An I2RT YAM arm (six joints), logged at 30 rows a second.
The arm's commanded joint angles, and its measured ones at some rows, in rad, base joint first. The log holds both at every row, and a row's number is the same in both.
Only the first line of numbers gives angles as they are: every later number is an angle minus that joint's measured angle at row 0.
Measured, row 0:
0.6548 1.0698 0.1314 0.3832 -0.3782 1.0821
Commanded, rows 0 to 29:
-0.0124 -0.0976 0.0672 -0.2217 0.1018 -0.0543
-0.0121 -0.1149 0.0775 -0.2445 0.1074 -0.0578
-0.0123 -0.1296 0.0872 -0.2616 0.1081 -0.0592
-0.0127 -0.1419 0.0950 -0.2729 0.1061 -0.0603
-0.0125 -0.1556 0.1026 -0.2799 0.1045 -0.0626
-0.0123 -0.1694 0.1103 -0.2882 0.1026 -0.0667
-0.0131 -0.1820 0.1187 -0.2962 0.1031 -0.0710
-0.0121 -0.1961 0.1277 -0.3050 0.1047 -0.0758
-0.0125 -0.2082 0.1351 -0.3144 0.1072 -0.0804
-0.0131 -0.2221 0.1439 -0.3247 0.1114 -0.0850
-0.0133 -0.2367 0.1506 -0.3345 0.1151 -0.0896
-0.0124 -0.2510 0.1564 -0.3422 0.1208 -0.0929
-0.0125 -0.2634 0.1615 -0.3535 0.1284 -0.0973
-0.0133 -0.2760 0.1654 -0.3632 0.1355 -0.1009
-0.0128 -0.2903 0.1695 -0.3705 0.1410 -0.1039
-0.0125 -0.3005 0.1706 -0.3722 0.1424 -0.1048
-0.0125 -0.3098 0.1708 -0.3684 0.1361 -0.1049
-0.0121 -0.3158 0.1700 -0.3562 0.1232 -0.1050
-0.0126 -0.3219 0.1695 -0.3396 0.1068 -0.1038
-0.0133 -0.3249 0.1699 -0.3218 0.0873 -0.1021
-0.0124 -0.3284 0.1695 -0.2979 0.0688 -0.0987
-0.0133 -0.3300 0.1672 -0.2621 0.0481 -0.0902
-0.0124 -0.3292 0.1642 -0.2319 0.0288 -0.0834
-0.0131 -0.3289 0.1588 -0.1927 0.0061 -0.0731
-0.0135 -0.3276 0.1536 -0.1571 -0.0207 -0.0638
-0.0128 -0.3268 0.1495 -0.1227 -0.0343 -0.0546
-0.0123 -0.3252 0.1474 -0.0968 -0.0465 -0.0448
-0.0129 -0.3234 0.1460 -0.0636 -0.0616 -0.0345
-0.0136 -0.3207 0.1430 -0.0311 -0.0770 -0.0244
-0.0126 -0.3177 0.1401 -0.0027 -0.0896 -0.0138
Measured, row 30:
-0.0076 -0.3154 0.1270 -0.2087 0.0011 -0.0596
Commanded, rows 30 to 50:
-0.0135 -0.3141 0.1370 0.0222 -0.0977 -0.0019
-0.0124 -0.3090 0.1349 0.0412 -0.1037 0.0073
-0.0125 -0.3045 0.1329 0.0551 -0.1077 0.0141
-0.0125 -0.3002 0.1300 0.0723 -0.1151 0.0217
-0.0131 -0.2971 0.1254 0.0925 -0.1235 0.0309
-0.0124 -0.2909 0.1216 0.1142 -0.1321 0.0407
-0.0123 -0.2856 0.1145 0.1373 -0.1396 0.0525
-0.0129 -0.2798 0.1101 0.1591 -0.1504 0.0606
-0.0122 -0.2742 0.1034 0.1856 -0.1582 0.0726
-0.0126 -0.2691 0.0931 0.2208 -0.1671 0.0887
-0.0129 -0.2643 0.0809 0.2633 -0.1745 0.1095
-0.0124 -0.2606 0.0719 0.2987 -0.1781 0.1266
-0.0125 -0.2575 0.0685 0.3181 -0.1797 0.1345
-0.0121 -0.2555 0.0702 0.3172 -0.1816 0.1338
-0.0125 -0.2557 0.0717 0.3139 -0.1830 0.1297
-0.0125 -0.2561 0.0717 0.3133 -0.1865 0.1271
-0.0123 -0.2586 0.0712 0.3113 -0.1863 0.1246
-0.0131 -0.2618 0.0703 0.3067 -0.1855 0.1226
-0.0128 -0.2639 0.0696 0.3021 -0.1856 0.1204
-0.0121 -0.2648 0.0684 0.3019 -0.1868 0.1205
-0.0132 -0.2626 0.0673 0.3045 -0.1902 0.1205
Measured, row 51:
-0.0076 -0.2521 0.0675 0.2186 -0.1644 0.1171
